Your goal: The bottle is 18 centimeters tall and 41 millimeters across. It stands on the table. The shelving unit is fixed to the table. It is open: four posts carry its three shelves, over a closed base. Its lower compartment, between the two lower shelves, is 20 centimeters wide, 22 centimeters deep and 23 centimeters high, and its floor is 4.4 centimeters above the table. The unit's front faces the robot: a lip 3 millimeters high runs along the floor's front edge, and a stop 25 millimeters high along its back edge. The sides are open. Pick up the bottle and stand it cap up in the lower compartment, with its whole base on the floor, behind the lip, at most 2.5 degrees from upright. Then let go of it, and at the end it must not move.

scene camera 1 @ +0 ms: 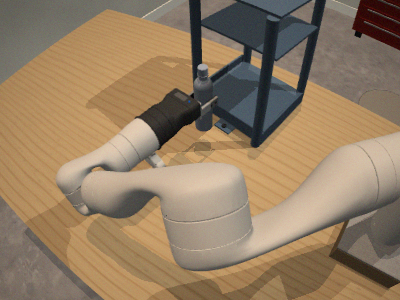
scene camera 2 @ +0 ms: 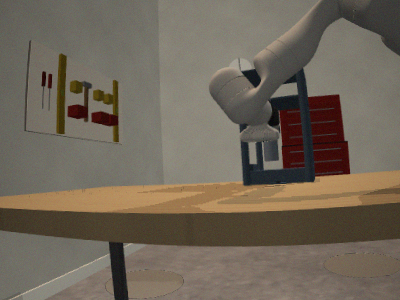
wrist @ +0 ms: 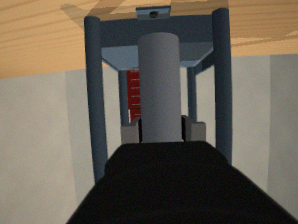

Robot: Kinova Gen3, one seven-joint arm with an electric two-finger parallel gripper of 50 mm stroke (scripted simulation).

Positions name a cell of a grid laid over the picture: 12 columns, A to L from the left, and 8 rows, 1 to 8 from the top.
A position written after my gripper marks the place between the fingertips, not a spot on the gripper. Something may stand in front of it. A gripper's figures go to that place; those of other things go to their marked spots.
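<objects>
My gripper (wrist: G5) is 19 cm from the lens. A bottle (wrist: G2) is 15 cm from the lens, and a shelving unit (wrist: E2) is 28 cm from the lens. The marked spots on the bottle and the shelving unit are 14 cm apart.
</objects>
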